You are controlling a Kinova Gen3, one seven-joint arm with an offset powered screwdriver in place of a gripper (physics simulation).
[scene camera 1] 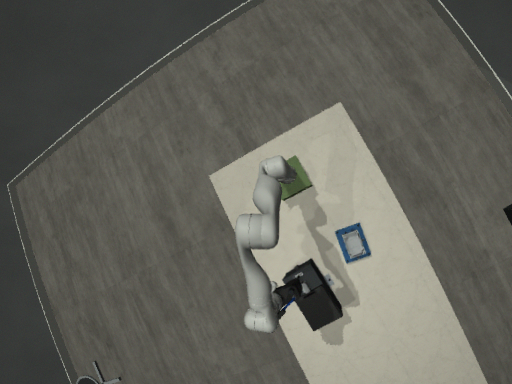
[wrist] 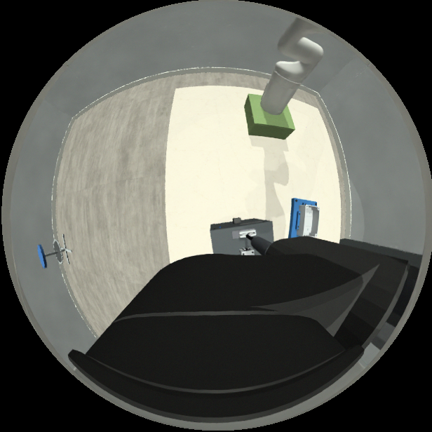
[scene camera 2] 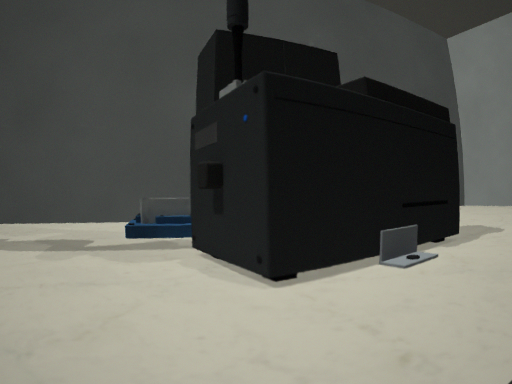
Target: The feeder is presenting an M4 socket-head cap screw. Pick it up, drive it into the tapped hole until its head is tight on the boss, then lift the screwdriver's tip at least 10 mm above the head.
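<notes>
The black screw feeder (scene camera 1: 320, 307) (scene camera 2: 350, 170) (wrist: 223, 241) stands on the cream table. My screwdriver (scene camera 2: 238, 77) (wrist: 248, 236) points down, its thin black bit ending at the light presenting block (scene camera 2: 229, 90) (wrist: 241, 233) on top of the feeder. Whether the bit touches a screw cannot be told; the screw is too small or hidden to make out. A grey housing (scene camera 1: 355, 244) (scene camera 2: 167, 207) (wrist: 308, 220) sits in a blue fixture (scene camera 1: 342, 248) (scene camera 2: 157, 230) (wrist: 295, 216) beside the feeder. Its boss and tapped hole cannot be made out.
A green block (scene camera 1: 301, 186) (wrist: 267, 130) lies near the arm's base at the table's far end. A small grey angle bracket (scene camera 2: 398, 243) (scene camera 1: 328, 280) is at the feeder's foot. A taller black box (scene camera 2: 300, 57) rises behind the bit in scene camera 2.
</notes>
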